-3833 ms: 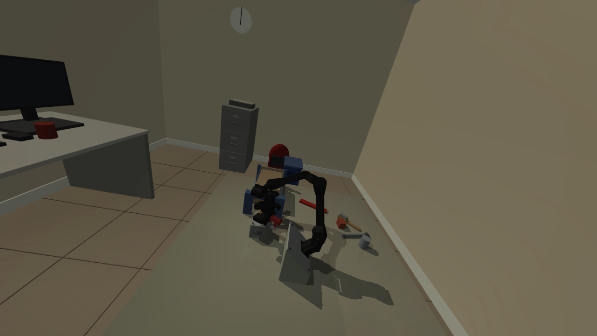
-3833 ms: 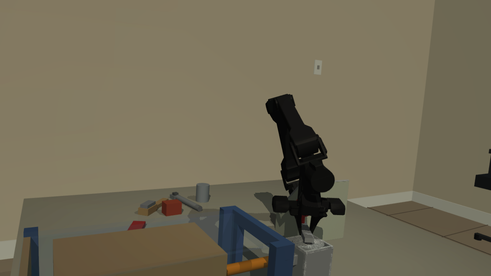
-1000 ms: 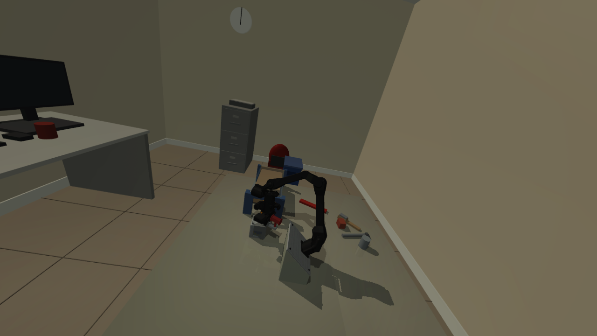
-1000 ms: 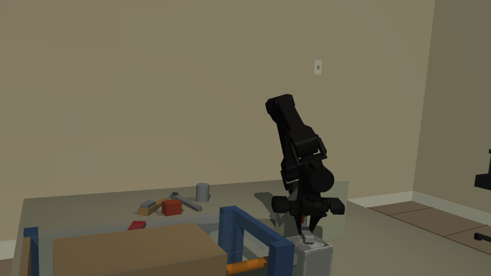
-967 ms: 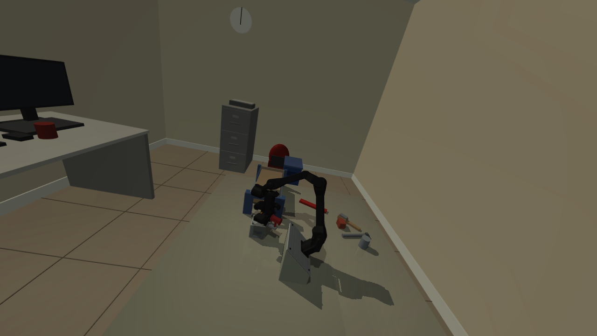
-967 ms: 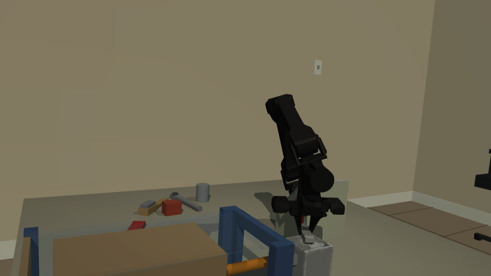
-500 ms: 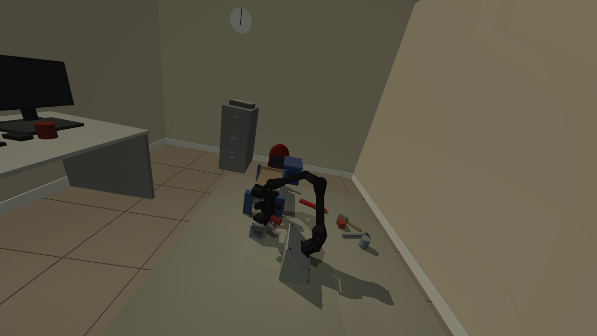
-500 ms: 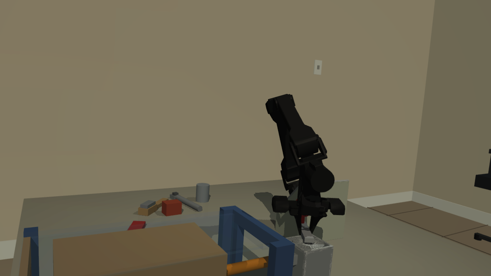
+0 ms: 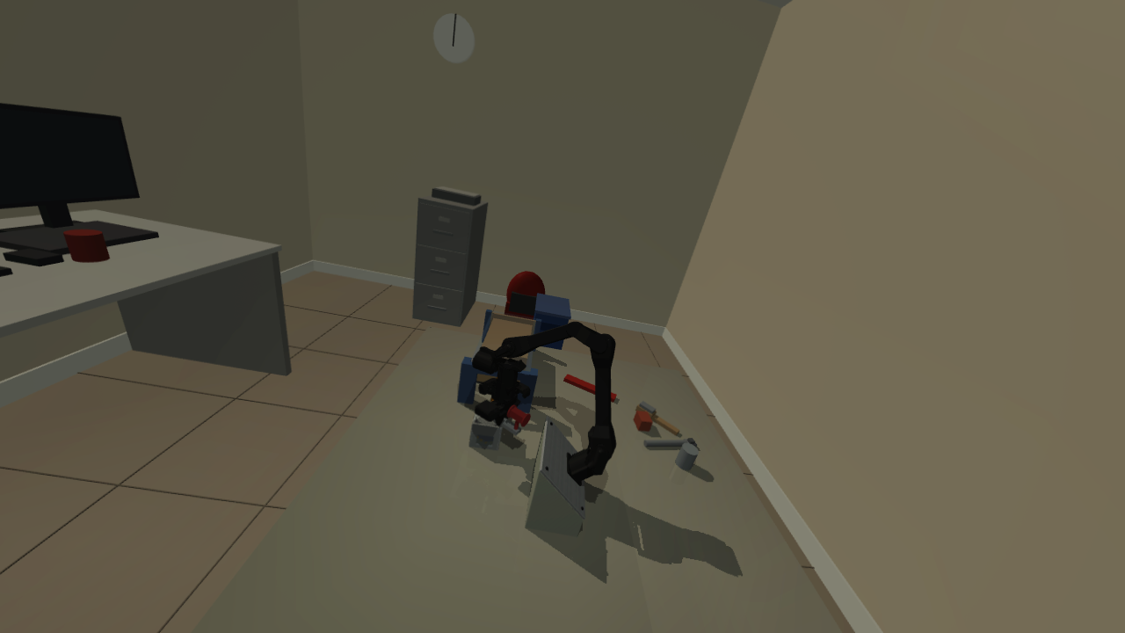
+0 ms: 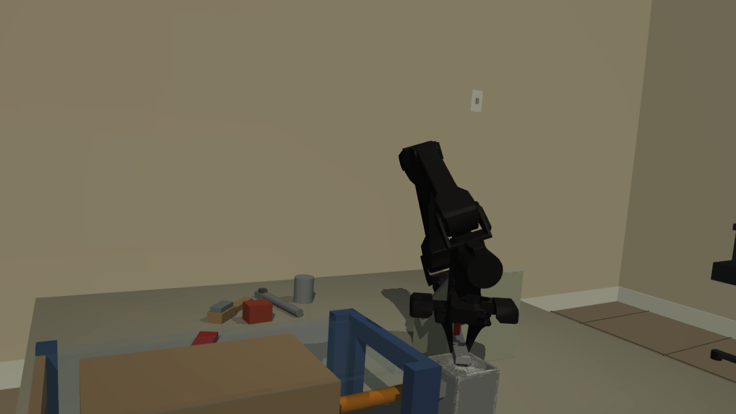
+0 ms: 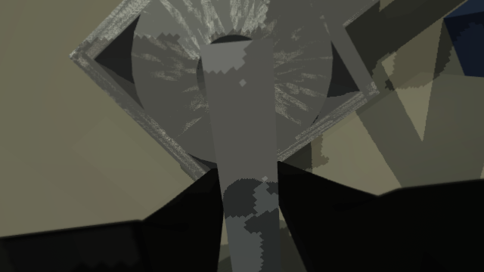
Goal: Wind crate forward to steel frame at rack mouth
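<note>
The winch handle is 2 cm above my gripper tip, 1 cm to the right of it and 1 cm behind it. From my gripper tip the other things lie so: clear-panelled cubby (43 cm ahead, 5 cm to the left, 3 cm above); grey winch (6 cm below, 3 cm to the left, 1 cm ahead); red knob (5 cm to the right, 5 cm above, 3 cm behind).
</note>
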